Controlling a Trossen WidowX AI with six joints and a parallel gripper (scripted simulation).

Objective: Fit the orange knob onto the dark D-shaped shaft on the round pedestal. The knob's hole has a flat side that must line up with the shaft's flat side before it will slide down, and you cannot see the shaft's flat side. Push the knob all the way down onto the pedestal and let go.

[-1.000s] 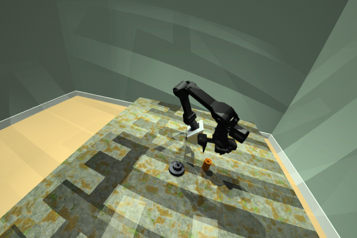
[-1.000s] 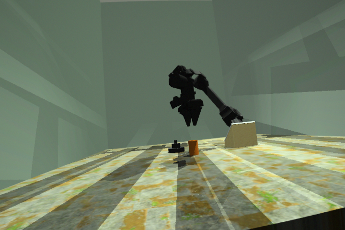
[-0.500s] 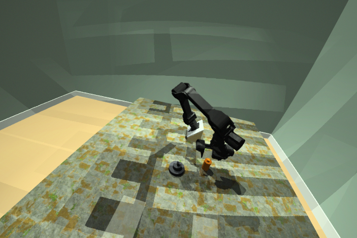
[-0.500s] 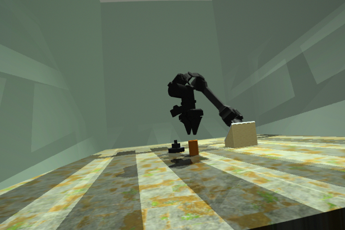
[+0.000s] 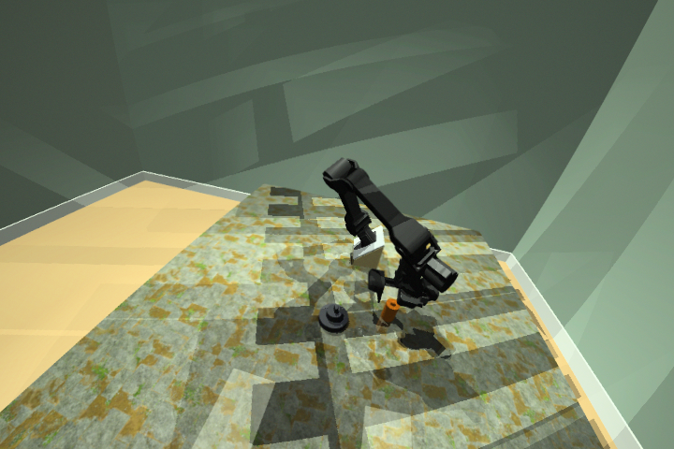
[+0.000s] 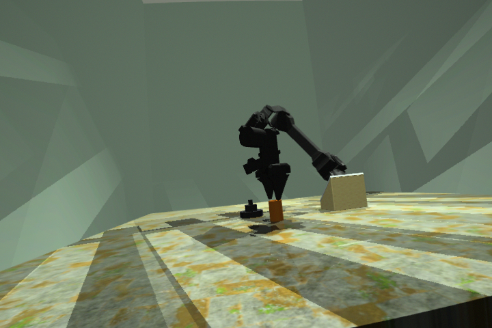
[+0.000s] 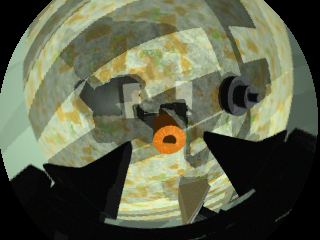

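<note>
My gripper tip is 30 mm above the orange knob. Round my gripper tip: D-shaped shaft (40 mm ahead, 160 mm to the right, 30 mm below).
</note>
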